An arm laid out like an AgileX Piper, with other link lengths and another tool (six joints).
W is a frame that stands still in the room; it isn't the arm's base.
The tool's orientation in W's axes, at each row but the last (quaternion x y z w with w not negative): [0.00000, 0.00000, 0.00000, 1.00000]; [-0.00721, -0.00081, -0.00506, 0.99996]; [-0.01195, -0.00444, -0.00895, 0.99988]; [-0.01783, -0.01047, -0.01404, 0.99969]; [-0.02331, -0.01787, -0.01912, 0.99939]
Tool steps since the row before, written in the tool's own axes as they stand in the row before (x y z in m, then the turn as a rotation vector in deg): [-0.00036, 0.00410, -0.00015, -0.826, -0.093, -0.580]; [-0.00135, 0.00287, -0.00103, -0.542, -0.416, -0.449]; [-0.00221, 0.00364, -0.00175, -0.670, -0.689, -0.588]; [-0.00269, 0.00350, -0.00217, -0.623, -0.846, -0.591]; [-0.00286, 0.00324, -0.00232, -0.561, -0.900, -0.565]
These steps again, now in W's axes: [-0.00036, 0.00410, -0.00015, -0.826, -0.093, -0.580]; [-0.00132, 0.00287, -0.00107, -0.545, -0.417, -0.444]; [-0.00213, 0.00364, -0.00186, -0.677, -0.691, -0.577]; [-0.00254, 0.00349, -0.00235, -0.635, -0.849, -0.574]; [-0.00265, 0.00323, -0.00257, -0.576, -0.904, -0.543]
